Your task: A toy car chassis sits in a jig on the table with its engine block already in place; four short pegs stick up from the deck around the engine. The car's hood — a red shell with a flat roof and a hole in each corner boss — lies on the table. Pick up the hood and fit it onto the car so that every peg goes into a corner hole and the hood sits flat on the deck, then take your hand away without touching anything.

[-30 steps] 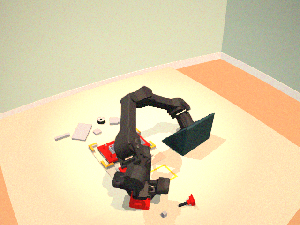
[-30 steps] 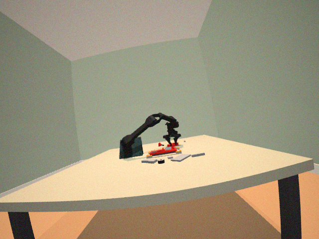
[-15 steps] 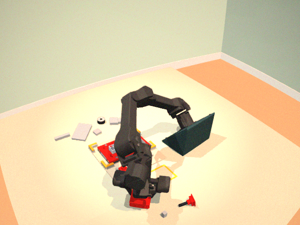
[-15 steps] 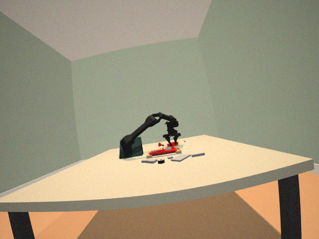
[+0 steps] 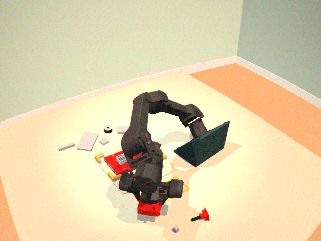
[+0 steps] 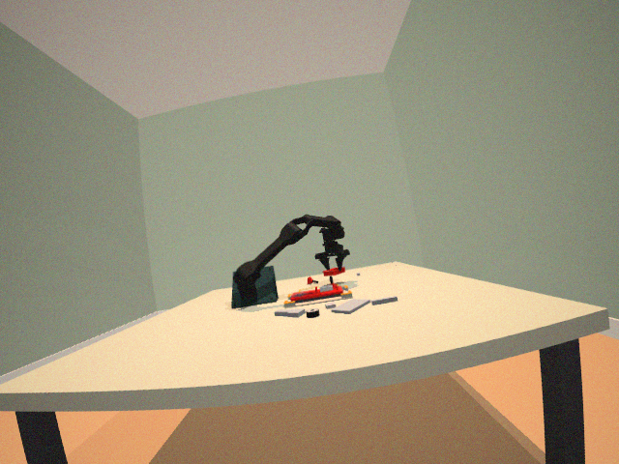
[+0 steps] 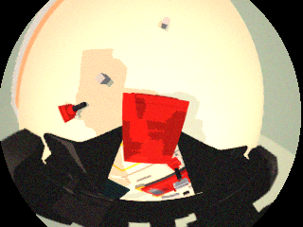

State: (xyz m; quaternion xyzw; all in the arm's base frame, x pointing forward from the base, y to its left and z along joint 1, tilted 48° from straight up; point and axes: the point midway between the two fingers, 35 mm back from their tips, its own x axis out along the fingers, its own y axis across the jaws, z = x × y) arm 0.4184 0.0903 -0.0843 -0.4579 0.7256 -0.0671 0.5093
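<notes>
Right now the grey engine block is 24 cm to the right of my gripper tip, 10 cm behind it and 4 cm below it. From my gripper tip the other things lie so: black wheel (47 cm to the right, 19 cm behind, 5 cm below); then red hood (right at my gripper tip).
</notes>
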